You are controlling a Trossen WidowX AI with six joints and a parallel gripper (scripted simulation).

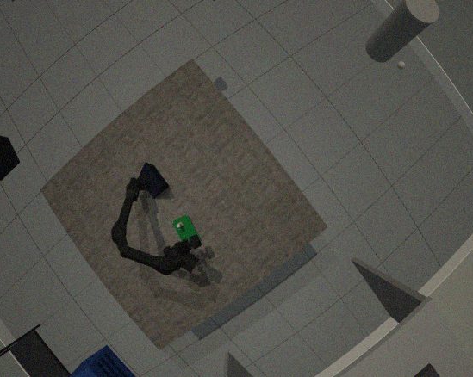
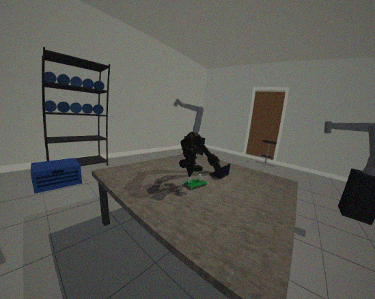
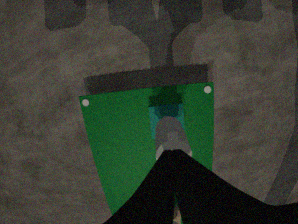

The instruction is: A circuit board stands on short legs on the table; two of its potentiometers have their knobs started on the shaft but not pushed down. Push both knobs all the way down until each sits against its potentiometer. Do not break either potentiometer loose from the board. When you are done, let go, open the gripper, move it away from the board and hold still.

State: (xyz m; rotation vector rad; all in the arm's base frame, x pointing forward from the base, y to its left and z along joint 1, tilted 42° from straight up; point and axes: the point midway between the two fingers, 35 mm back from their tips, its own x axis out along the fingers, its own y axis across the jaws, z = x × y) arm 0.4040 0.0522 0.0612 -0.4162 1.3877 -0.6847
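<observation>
Now: gripper tip 1 cm above the pale round knob. Also, from my gripper tip: grey knob 10 cm behind, 2 cm to the left, 2 cm below.
</observation>
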